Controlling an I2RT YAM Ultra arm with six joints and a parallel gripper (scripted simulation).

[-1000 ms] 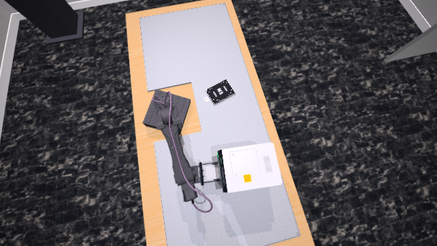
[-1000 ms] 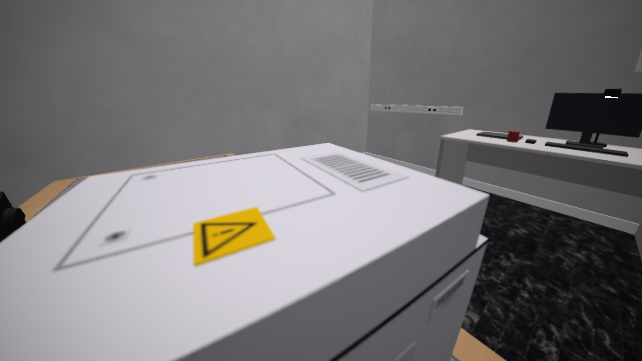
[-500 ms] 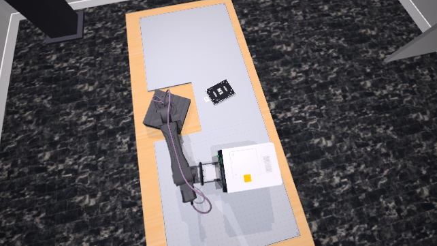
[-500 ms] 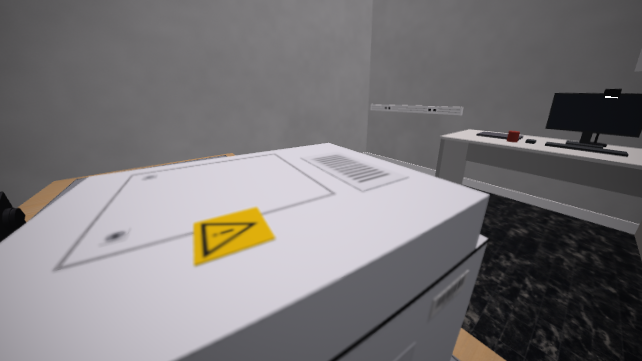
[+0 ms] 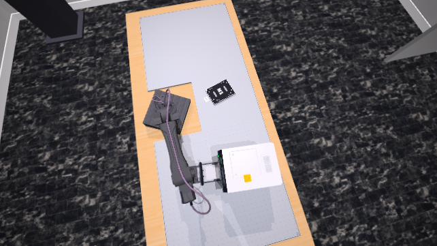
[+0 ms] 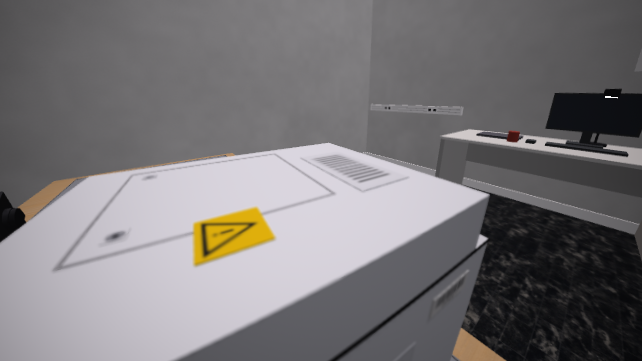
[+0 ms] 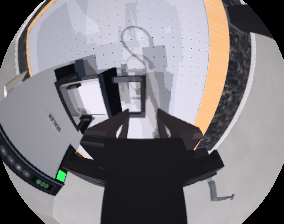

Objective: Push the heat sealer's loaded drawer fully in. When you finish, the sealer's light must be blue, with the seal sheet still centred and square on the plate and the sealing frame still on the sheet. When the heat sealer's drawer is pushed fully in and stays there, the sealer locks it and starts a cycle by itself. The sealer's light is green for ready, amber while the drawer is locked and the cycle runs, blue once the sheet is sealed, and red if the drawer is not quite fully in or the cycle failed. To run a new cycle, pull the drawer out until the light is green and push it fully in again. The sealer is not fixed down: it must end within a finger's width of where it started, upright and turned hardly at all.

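Right now my hand is 120 mm short of the sealer drawer, 10 mm to the left of it and 60 mm above it.
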